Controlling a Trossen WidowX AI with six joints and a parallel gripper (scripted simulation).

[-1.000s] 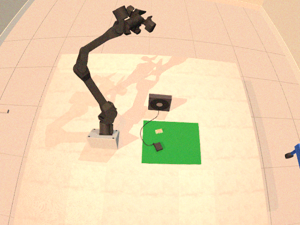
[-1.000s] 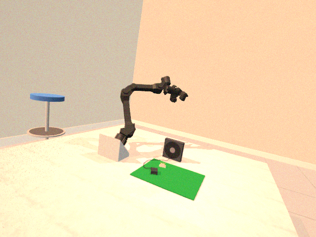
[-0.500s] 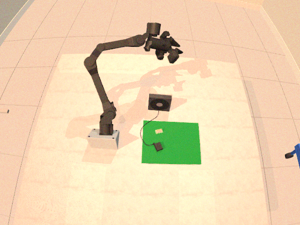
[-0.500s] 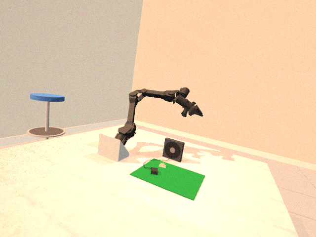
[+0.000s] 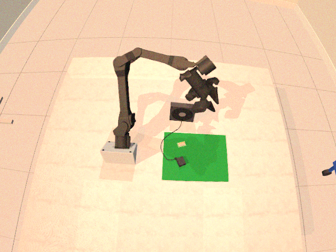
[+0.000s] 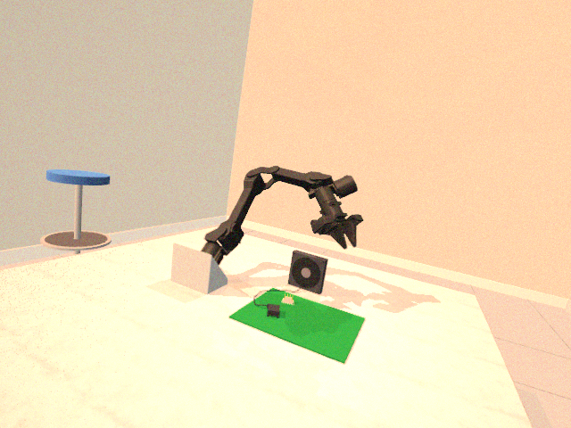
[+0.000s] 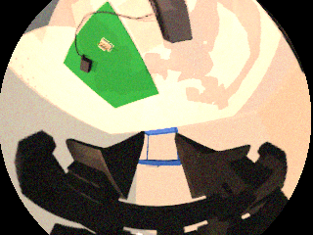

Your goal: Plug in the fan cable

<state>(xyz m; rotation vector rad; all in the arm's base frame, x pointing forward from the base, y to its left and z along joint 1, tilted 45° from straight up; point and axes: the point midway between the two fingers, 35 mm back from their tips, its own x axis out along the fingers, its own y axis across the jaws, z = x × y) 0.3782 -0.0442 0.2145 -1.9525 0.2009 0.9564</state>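
Right now the dark plug is 150 mm behind my gripper tip, 170 mm to the right of it and 180 mm below it. The rest, counted from my gripper tip: pale four-pin header (140 mm behind, 70 mm to the right, 190 mm below); green board (80 mm behind, 140 mm to the right, 200 mm below); dark square fan (130 mm behind, 60 mm to the left, 130 mm below).
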